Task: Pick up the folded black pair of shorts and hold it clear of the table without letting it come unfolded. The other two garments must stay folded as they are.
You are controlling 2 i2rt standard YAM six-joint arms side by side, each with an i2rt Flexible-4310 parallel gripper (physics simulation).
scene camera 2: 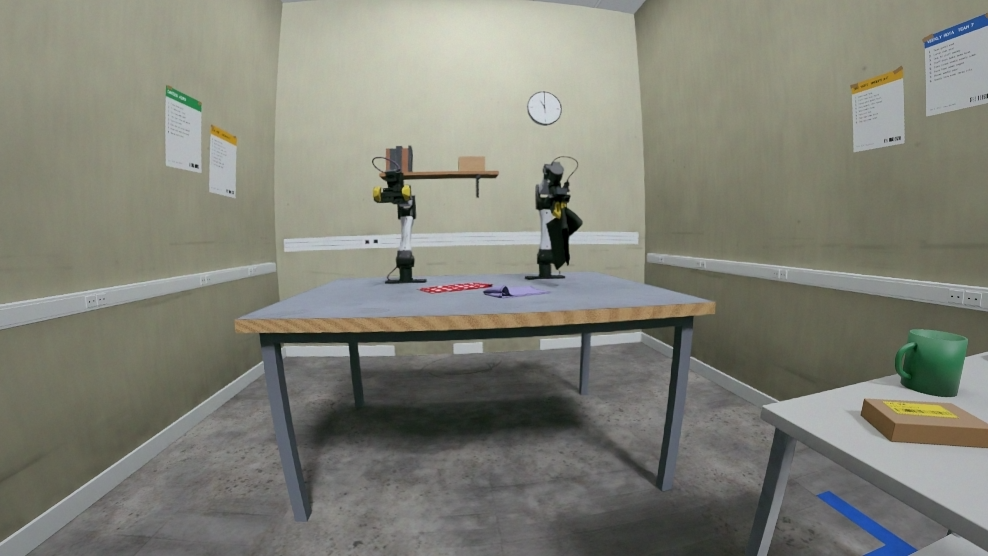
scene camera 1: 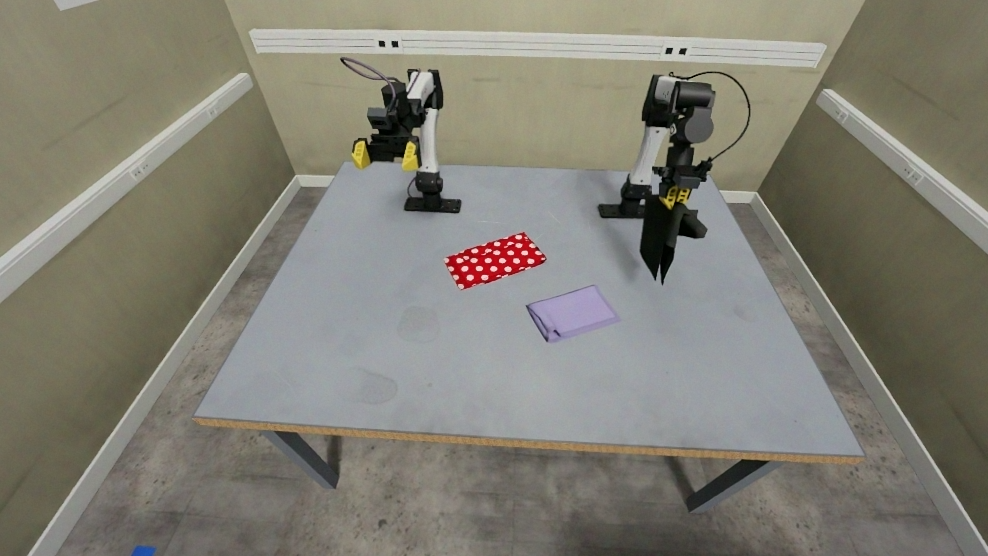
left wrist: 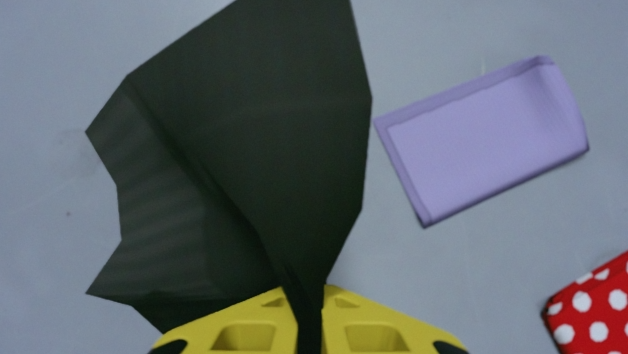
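Note:
The black shorts (scene camera 1: 659,235) (scene camera 2: 563,238) (left wrist: 280,125) hang in the air above the table. My left gripper (scene camera 1: 675,197) (scene camera 2: 560,209) (left wrist: 310,299) is shut on the shorts, which hang down from the yellow fingertips in a long pointed part, with a shorter flap sticking out to the side. I cannot tell whether all the folds hold. The lilac garment (scene camera 1: 574,312) (scene camera 2: 521,291) (left wrist: 490,145) lies folded flat on the table. The red garment with white dots (scene camera 1: 494,260) (scene camera 2: 456,286) (left wrist: 595,310) lies folded flat too. My right gripper (scene camera 1: 385,155) (scene camera 2: 392,195) is open and empty, raised high.
The grey table (scene camera 1: 310,359) (scene camera 2: 331,304) has a wooden edge, and both arm bases stand at its far side. In scene camera 2, a side table (scene camera 2: 829,428) at the lower right bears a green mug (scene camera 2: 932,363) and a flat cardboard box (scene camera 2: 905,432).

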